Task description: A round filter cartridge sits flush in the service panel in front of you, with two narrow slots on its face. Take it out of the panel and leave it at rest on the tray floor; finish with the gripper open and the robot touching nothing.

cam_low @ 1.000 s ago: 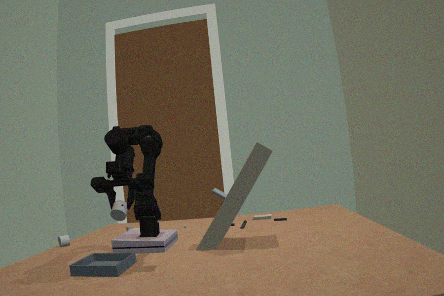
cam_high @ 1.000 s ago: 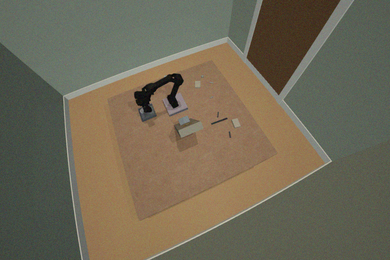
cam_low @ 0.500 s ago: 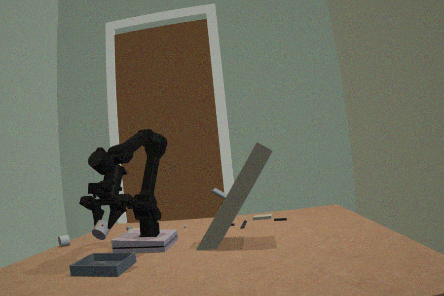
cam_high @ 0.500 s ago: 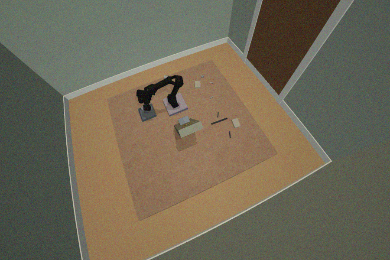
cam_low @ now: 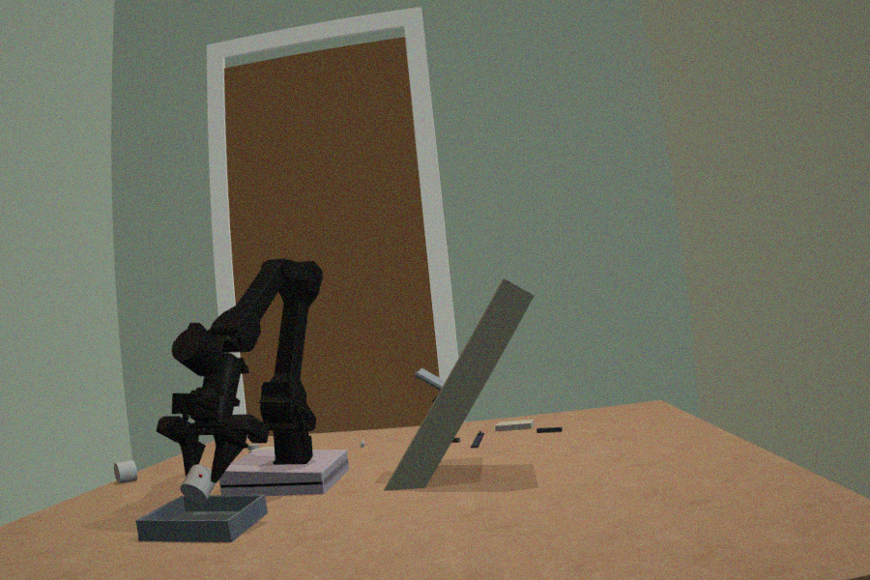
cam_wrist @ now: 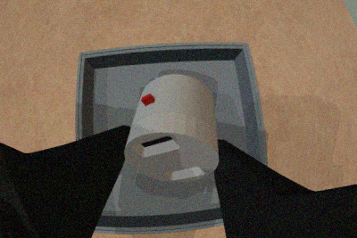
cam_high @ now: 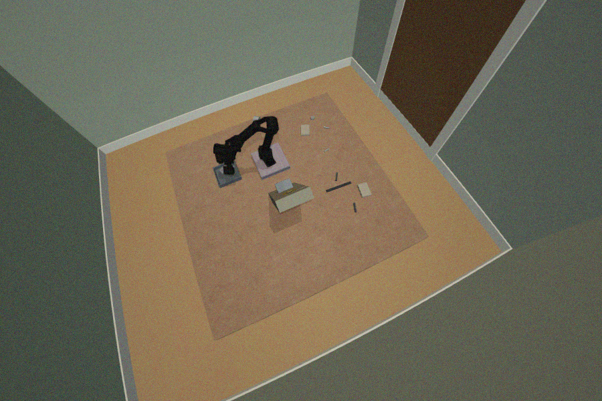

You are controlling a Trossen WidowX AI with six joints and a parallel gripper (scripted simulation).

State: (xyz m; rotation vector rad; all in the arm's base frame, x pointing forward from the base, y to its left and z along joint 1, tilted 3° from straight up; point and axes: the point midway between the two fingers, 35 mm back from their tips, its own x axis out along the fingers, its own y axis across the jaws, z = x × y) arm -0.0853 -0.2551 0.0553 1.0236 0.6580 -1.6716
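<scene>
My gripper tip is 60 mm above the dark tray. From my gripper tip the other things lie so: white round cartridge: right at my gripper tip; then service panel: 420 mm ahead, 240 mm to the left, 110 mm above.
</scene>
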